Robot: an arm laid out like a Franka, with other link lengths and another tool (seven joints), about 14 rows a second.
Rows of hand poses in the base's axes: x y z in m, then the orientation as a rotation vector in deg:
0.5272, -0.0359, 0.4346, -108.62, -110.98, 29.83
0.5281, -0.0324, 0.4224, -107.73, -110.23, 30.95
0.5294, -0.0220, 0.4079, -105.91, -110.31, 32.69
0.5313, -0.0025, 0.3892, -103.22, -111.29, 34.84
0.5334, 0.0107, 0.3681, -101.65, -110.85, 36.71
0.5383, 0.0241, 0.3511, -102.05, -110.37, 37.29
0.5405, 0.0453, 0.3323, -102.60, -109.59, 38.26
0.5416, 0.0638, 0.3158, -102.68, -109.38, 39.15
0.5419, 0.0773, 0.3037, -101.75, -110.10, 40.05
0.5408, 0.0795, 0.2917, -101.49, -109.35, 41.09
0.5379, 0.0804, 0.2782, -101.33, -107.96, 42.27
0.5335, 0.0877, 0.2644, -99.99, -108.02, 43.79
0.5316, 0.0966, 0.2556, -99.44, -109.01, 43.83
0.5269, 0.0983, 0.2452, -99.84, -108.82, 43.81
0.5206, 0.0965, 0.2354, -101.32, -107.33, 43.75
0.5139, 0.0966, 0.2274, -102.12, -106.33, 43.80
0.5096, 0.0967, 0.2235, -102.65, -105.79, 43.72
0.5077, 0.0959, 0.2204, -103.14, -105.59, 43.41
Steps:
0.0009, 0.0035, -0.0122, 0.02, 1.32, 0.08
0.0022, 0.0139, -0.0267, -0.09, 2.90, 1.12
0.0041, 0.0334, -0.0454, -0.29, 4.56, 3.12
0.0062, 0.0466, -0.0665, -0.52, 6.31, 3.81
0.0111, 0.0600, -0.0835, -0.97, 6.57, 3.47
0.0133, 0.0812, -0.1023, -1.66, 7.05, 2.95
0.0144, 0.0997, -0.1188, -2.21, 7.42, 2.95
0.0147, 0.1132, -0.1309, -2.51, 7.81, 3.91
0.0136, 0.1154, -0.1429, -2.85, 8.73, 3.75
0.0107, 0.1163, -0.1564, -3.17, 10.00, 3.21
0.0063, 0.1236, -0.1702, -3.50, 11.19, 4.06
0.0044, 0.1325, -0.1790, -3.52, 10.92, 4.88
-0.0003, 0.1342, -0.1894, -3.65, 10.80, 4.60
-0.0066, 0.1324, -0.1992, -3.97, 10.84, 3.10
-0.0133, 0.1325, -0.2072, -4.16, 10.99, 2.20
-0.0176, 0.1326, -0.2111, -4.24, 10.98, 1.65
-0.0195, 0.1318, -0.2142, -4.24, 10.73, 1.28

